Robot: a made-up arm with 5 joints. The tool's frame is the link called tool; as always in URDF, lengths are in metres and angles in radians. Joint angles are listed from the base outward. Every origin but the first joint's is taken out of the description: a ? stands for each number. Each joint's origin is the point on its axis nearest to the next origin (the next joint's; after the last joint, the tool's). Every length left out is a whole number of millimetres.
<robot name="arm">
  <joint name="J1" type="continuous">
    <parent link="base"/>
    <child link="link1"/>
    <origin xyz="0.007 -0.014 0.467" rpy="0 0 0"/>
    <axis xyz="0 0 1"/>
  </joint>
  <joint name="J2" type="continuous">
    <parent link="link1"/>
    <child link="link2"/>
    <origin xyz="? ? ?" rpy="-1.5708 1.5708 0"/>
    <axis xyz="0 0 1"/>
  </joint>
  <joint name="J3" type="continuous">
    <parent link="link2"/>
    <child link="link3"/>
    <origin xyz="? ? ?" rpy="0 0 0"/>
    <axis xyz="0 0 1"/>
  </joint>
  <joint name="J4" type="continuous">
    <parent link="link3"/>
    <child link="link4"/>
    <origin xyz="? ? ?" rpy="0 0 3.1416"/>
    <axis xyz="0 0 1"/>
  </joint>
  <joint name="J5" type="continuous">
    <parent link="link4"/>
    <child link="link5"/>
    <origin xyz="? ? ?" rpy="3.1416 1.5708 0"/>
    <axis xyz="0 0 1"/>
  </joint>
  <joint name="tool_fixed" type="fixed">
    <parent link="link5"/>
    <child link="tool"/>
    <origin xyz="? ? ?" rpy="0 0 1.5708"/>
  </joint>
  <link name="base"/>
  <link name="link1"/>
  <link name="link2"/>
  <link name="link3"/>
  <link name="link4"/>
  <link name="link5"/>
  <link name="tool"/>
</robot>
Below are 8 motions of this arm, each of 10 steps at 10 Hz.
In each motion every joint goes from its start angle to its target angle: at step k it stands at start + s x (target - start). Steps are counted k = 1, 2, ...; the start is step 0. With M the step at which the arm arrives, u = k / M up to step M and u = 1 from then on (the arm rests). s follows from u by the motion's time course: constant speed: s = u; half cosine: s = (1 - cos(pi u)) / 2; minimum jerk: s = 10 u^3 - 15 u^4 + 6 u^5.
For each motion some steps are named. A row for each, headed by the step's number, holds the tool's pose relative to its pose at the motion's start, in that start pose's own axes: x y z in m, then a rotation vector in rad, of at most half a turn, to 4 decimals.
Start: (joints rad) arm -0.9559 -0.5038 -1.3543 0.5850 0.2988
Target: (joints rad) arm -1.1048 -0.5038 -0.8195 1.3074 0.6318
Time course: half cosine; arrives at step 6
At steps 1, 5, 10:
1: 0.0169 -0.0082 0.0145 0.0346 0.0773 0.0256
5: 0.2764 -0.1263 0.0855 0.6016 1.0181 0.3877
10: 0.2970 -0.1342 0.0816 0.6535 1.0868 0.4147

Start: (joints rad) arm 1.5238 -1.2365 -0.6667 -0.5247 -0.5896
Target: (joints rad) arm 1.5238 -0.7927 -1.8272 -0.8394 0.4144
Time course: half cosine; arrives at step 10
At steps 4, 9, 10:
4: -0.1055 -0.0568 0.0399 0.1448 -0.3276 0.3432
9: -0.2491 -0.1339 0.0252 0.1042 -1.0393 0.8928
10: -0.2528 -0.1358 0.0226 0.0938 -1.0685 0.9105

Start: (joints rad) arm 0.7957 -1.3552 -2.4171 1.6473 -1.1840
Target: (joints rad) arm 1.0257 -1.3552 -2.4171 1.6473 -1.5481
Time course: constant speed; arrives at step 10
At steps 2, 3, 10:
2: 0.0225 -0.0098 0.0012 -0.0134 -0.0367 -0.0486
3: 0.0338 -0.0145 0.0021 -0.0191 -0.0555 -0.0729
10: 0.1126 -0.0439 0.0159 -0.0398 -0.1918 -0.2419

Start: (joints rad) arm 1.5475 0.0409 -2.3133 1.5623 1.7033
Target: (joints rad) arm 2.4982 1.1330 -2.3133 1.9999 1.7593
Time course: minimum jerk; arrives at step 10
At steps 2, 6, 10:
2: 0.0277 -0.0032 0.0488 0.0923 0.0219 -0.0401
6: 0.3670 -0.3435 0.4277 1.0113 -0.0265 -0.6316
10: 0.4256 -0.6500 0.4942 1.3694 -0.2793 -0.9953

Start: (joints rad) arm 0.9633 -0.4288 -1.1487 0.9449 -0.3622
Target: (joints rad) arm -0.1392 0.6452 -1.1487 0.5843 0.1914
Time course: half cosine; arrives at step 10
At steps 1, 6, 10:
1: 0.0010 -0.0099 0.0128 0.0087 0.0219 0.0354
6: 0.2549 -0.2712 0.2750 0.2031 0.5029 1.0243
10: 0.5187 -0.3043 0.3413 0.2674 0.7066 1.6096

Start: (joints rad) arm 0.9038 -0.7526 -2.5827 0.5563 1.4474
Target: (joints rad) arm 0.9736 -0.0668 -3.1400 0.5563 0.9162
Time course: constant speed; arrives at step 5
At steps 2, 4, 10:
2: 0.0083 -0.0974 0.0807 0.0477 0.0220 -0.1866
4: 0.0242 -0.2101 0.1374 0.0901 0.0554 -0.3734
10: 0.0347 -0.2700 0.1557 0.1089 0.0761 -0.4668

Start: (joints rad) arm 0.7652 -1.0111 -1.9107 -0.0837 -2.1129
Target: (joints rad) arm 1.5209 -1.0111 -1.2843 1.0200 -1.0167
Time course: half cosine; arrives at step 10
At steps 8, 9, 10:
8: -0.2539 0.3064 -0.0870 -1.5811 -0.7207 1.2062
9: -0.2743 0.3091 -0.1119 -1.7327 -0.7591 1.2184
10: -0.2808 0.3095 -0.1209 -1.7853 -0.7713 1.2181

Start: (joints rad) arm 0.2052 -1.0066 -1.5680 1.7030 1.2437
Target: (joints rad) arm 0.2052 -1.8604 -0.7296 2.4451 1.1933
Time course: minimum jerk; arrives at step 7
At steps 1, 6, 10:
1: 0.0030 -0.0088 0.0011 0.0160 0.0054 -0.0012
6: 0.1253 -0.3678 0.1276 0.6664 0.2445 -0.0471
10: 0.1280 -0.3756 0.1322 0.6821 0.2508 -0.0482

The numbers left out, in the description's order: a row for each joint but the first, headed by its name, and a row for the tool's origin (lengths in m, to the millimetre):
J2: -0.015 0.001 0
J3: -0.346 -0.088 0
J4: 0.309 -0.045 0
J5: -0.125 0.107 0
tool: -0.021 0.027 0

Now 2 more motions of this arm.
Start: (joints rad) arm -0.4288 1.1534 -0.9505 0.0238 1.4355
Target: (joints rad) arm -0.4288 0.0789 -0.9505 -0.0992 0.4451
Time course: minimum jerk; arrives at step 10
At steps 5, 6, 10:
5: -0.0047 0.0690 -0.3021 -0.5610 -0.2259 -0.4802
6: -0.0029 0.0527 -0.4132 -0.7409 -0.3794 -0.6374
10: 0.0043 -0.0241 -0.5898 -1.0037 -0.7326 -0.8654

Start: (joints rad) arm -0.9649 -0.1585 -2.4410 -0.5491 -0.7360
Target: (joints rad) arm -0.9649 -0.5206 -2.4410 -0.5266 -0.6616
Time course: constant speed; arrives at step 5
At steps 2, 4, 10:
2: -0.0826 -0.0735 0.0050 0.0897 -0.1020 0.0297
4: -0.1650 -0.1468 -0.0058 0.1763 -0.2067 0.0592
10: -0.2056 -0.1828 -0.0172 0.2185 -0.2601 0.0737

